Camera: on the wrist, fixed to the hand. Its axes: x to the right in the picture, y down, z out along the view.
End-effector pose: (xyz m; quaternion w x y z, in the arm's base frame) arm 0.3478 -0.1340 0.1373 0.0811 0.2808 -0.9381 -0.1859
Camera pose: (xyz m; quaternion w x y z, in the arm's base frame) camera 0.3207 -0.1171 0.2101 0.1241 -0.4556 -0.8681 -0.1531
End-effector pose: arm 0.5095 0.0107 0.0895 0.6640 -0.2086 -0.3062 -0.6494
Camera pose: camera 0.5711 -0.0345 0.0677 0.8879 -0.4489 -0.0990 -0.0176
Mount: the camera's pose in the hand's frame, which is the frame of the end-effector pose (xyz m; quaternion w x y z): 0.0165 0.0552 -0.0547 0.7250 -0.0540 -0.0817 0.6818
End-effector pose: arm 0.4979 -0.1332 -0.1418 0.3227 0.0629 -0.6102 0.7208
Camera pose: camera 0.4716 -0.0790 -0.1937 0.3039 0.3290 0.5506 -0.7045
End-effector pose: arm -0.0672 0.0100 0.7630 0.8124 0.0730 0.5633 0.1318
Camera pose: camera -0.1201 0.0660 0.7436 0.5491 0.4039 0.2851 0.6739
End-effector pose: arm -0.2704 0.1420 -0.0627 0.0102 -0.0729 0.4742 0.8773
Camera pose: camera -0.2851 0.0652 -0.0486 0.5559 -0.3416 -0.3453 -0.6746
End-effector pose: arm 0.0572 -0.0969 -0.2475 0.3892 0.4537 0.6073 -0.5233
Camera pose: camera 0.1055 -0.0382 -0.2706 0.7131 0.6792 0.1274 -0.1183
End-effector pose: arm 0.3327 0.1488 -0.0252 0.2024 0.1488 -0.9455 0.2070
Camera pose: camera 0.3157 0.2183 0.0094 0.0636 0.5308 0.8147 -0.2249
